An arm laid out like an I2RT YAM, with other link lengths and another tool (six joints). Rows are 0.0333 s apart.
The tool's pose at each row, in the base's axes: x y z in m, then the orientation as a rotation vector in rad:
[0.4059 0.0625 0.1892 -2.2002 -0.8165 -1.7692]
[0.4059 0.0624 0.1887 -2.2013 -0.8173 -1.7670]
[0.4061 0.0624 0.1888 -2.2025 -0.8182 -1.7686]
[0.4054 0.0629 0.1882 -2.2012 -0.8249 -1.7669]
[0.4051 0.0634 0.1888 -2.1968 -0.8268 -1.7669]
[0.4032 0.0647 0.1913 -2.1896 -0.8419 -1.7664]
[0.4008 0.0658 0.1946 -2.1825 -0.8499 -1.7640]
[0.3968 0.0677 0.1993 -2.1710 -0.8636 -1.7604]
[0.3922 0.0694 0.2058 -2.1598 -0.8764 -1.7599]
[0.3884 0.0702 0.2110 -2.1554 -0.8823 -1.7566]
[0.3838 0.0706 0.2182 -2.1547 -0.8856 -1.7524]
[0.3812 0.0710 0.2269 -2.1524 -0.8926 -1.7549]
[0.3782 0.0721 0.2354 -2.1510 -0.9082 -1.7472]
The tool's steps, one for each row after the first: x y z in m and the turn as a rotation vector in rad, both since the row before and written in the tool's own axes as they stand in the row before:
[-0.0005 0.0000 0.0001 0.0009 -0.0015 0.0001]
[0.0001 0.0001 0.0001 -0.0015 -0.0003 -0.0015]
[-0.0005 -0.0009 -0.0002 0.0032 -0.0008 -0.0034]
[0.0007 -0.0005 -0.0002 0.0030 0.0024 -0.0002]
[0.0025 -0.0016 -0.0016 0.0077 0.0020 -0.0082]
[0.0032 -0.0016 -0.0023 0.0073 0.0023 -0.0028]
[0.0045 -0.0029 -0.0036 0.0117 0.0037 -0.0051]
[0.0062 -0.0027 -0.0046 0.0094 0.0047 -0.0060]
[0.0048 -0.0018 -0.0040 0.0058 0.0007 -0.0017]
[0.0065 -0.0016 -0.0054 0.0037 -0.0015 -0.0003]
[0.0081 -0.0001 -0.0042 0.0012 0.0011 -0.0052]
[0.0081 -0.0009 -0.0041 0.0086 -0.0042 -0.0070]

